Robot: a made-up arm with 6 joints.
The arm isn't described. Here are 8 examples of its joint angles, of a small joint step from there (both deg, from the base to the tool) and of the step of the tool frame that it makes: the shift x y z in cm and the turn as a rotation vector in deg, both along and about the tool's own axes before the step.
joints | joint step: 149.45 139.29 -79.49 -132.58 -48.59 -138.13 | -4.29 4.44 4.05 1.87 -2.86 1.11
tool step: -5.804 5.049 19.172 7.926 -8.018 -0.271
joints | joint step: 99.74 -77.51 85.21 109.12 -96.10 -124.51 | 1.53 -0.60 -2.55 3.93 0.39 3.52
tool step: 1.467 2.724 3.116 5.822 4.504 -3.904
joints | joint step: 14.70 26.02 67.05 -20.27 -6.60 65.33 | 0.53 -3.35 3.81 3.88 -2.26 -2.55
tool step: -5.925 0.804 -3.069 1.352 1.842 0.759
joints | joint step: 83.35 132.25 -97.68 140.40 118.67 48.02 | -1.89 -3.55 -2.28 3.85 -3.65 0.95
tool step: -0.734 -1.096 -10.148 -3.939 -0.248 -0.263
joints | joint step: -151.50 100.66 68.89 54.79 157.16 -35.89 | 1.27 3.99 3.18 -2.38 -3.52 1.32
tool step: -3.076 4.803 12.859 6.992 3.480 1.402
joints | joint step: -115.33 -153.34 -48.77 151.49 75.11 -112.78 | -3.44 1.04 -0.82 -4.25 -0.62 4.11
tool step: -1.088 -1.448 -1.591 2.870 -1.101 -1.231
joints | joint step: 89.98 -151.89 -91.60 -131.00 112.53 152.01 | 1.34 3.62 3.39 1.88 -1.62 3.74
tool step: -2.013 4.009 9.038 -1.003 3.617 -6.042
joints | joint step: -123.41 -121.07 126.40 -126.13 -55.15 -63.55 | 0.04 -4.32 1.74 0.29 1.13 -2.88
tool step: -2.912 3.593 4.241 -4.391 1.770 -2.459
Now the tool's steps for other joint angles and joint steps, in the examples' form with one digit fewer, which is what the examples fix.
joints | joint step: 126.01 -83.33 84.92 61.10 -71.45 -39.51 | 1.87 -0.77 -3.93 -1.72 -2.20 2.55
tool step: 5.28 6.24 0.38 6.47 -1.97 4.24
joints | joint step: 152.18 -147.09 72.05 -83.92 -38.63 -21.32 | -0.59 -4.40 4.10 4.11 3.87 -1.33
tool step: -5.50 4.46 4.83 1.72 -1.13 -3.97
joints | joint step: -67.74 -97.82 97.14 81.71 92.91 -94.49 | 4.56 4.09 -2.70 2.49 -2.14 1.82
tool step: -9.28 -1.76 8.02 2.97 -2.40 6.96
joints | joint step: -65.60 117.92 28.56 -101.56 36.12 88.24 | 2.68 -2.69 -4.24 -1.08 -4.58 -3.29
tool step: -5.63 15.93 -2.04 -2.00 4.23 7.97
